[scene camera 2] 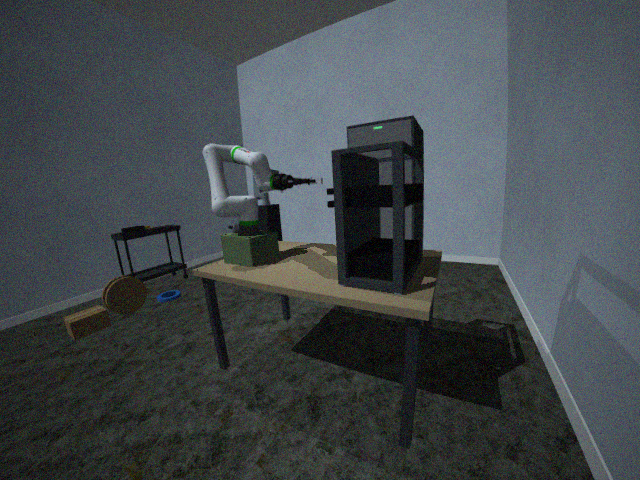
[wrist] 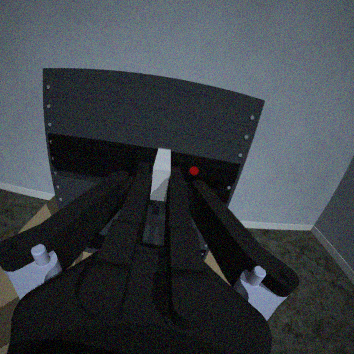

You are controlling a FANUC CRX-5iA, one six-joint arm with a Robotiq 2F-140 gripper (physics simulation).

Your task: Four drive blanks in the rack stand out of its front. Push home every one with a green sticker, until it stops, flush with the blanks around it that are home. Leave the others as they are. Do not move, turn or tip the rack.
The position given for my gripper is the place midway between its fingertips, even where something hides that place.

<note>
I see my gripper (wrist: 162, 159) and a dark rack (scene camera 2: 361, 252).
The dark rack shows as well in the wrist view (wrist: 97, 121).
</note>
